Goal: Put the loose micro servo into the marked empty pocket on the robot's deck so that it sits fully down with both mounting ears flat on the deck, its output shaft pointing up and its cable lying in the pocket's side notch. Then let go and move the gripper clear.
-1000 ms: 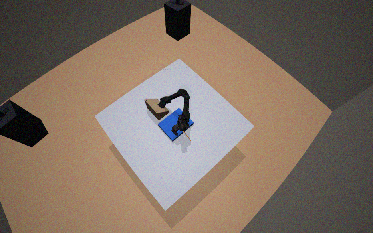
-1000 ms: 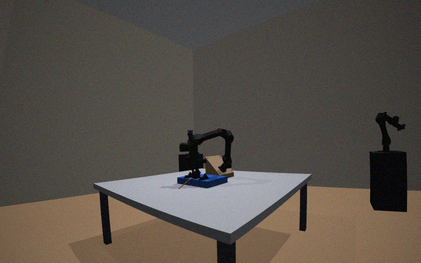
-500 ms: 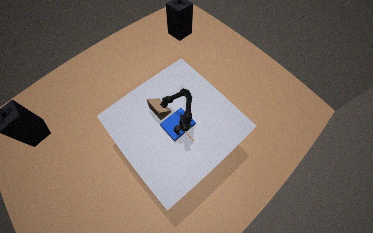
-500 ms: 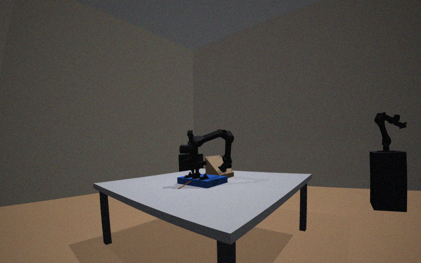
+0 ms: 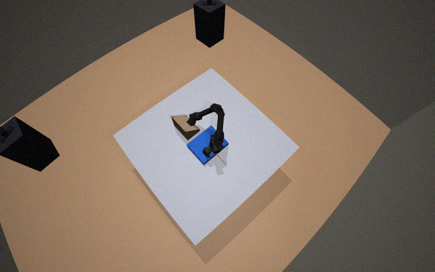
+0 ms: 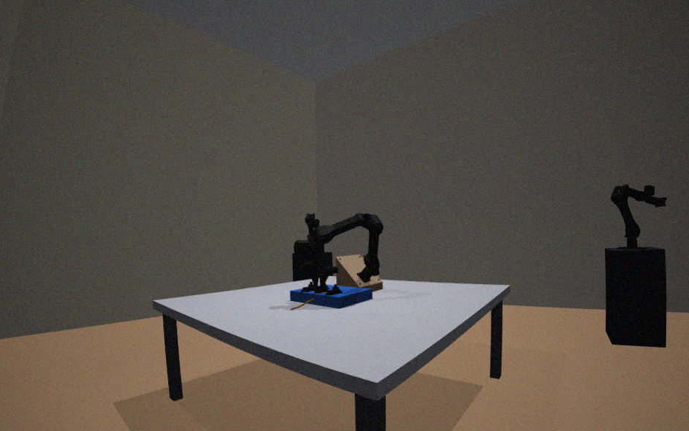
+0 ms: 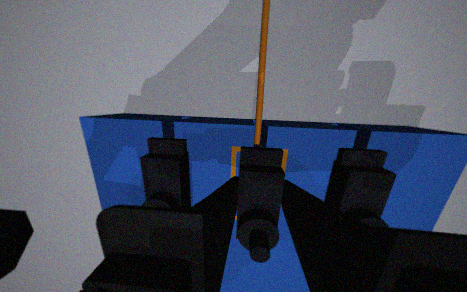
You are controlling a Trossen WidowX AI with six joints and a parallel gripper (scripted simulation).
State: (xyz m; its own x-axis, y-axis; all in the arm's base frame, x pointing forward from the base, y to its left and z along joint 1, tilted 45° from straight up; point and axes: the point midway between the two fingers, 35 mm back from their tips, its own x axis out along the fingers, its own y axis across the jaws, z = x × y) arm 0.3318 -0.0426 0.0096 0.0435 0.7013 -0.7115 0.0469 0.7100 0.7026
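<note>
Right now the deck is 120 mm behind my gripper tip, 40 mm below it and 10 mm to the left of it.
</note>
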